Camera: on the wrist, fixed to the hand. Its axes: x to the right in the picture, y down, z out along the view.
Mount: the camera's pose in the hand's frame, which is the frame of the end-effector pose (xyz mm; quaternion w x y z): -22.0 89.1 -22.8 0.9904 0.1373 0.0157 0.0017
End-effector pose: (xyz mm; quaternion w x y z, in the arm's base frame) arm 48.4 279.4 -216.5 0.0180 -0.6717 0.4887 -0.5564
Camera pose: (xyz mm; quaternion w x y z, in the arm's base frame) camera -23.6 259.7 -274.5 0.1033 -0.6532 0.4091 -0.6287
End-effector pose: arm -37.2 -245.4 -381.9 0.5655 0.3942 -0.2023 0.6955
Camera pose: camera -127.7 -267.4 -398.2 0.5080 0.4568 -0.0967 0.7238
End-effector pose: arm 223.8 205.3 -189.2 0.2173 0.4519 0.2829 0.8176
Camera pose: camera 206.2 119.4 -153.9 0.1473 0.4651 0.3951 0.7784
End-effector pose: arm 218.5 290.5 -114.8 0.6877 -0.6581 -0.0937 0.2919
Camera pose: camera 187.6 256.3 -197.4 0.7724 -0.5621 -0.0408 0.2928
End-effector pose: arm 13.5 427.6 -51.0 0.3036 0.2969 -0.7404 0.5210
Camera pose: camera -36.6 477.0 -114.2 0.2707 0.3263 -0.6575 0.6228
